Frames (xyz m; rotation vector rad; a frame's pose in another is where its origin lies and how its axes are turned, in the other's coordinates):
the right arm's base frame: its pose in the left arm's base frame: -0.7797 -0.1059 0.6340 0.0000 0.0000 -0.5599
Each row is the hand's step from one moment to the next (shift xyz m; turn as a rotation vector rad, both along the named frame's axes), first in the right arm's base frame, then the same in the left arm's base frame.
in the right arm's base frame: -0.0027 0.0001 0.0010 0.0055 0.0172 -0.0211
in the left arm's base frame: -0.0022 0.0015 0.0010 0.0138 0.0117 -0.0211
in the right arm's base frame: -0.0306 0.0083 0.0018 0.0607 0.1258 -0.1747
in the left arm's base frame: -0.0215 0.0233 0.0018 0.1182 0.0744 -0.1747
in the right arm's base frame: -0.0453 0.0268 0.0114 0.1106 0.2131 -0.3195
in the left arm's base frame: -0.0241 0.0468 0.0114 0.2069 0.1218 -0.3195
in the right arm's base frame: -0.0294 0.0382 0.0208 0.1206 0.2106 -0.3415
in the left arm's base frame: -0.0046 0.0480 0.0208 0.2140 0.1144 -0.3415
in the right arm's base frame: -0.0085 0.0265 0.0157 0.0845 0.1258 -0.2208
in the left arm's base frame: 0.0069 0.0270 0.0157 0.1384 0.0617 -0.2208
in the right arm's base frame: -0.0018 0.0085 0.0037 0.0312 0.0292 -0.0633
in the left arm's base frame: 0.0030 0.0082 0.0037 0.0419 0.0082 -0.0633
